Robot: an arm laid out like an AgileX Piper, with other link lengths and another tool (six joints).
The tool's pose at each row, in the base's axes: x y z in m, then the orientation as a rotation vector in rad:
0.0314 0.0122 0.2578 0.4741 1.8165 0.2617
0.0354 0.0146 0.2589 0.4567 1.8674 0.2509
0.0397 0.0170 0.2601 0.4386 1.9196 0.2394
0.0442 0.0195 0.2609 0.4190 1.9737 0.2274
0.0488 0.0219 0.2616 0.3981 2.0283 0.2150
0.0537 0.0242 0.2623 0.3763 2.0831 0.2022
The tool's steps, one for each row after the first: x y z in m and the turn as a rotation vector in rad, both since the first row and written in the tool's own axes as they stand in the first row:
-0.0008 0.0033 0.0033 0.0088 0.0459 -0.0227
-0.0018 0.0068 0.0069 0.0181 0.0932 -0.0458
-0.0024 0.0102 0.0108 0.0275 0.1423 -0.0699
-0.0031 0.0134 0.0149 0.0366 0.1922 -0.0946
-0.0038 0.0167 0.0192 0.0458 0.2424 -0.1195

